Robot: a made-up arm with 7 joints.
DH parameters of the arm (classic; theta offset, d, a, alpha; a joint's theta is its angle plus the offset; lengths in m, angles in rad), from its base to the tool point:
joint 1: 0 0.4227 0 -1.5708
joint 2: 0 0 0 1.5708
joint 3: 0 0.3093 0.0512 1.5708
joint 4: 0 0 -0.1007 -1.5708
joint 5: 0 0.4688 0 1.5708
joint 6: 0 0 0.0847 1.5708
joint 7: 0 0 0 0
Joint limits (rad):
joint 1: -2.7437..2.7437
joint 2: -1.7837..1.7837
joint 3: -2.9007..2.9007
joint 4: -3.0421..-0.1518
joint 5: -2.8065..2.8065
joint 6: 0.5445..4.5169
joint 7: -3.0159..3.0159
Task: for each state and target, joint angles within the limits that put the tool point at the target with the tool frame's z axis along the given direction. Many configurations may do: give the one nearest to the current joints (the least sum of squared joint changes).
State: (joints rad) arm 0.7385 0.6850 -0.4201 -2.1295 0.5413 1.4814 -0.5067
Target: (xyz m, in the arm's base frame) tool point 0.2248 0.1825 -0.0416 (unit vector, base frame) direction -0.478 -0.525 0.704
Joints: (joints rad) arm 0.9831 1.1901 -0.1553 -2.0944 -0.0451 0.9251 -0.5067
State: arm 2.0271 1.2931 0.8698 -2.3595 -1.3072 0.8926 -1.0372
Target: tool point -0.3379 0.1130 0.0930 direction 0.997 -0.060 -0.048
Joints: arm 1.5185 1.2105 0.8546 -2.3699 -0.9077 1.0601 -1.0372
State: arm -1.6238 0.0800 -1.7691 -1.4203 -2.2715 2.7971 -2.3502
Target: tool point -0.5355 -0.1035 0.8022 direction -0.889 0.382 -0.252
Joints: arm -1.6354 -0.3703 -1.2078 -1.7659 -1.6036 2.3778 -2.3502
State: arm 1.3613 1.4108 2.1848 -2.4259 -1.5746 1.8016 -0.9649
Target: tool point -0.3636 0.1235 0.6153 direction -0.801 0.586 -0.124
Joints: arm 0.9091 1.4096 2.0284 -2.5247 -2.4487 2.1234 -0.9649
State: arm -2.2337 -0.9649 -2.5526 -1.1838 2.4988 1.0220 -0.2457
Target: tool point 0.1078 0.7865 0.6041 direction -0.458 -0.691 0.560
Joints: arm -1.9936 -0.8691 -2.7297 -0.9952 1.9921 0.5869 -0.2457
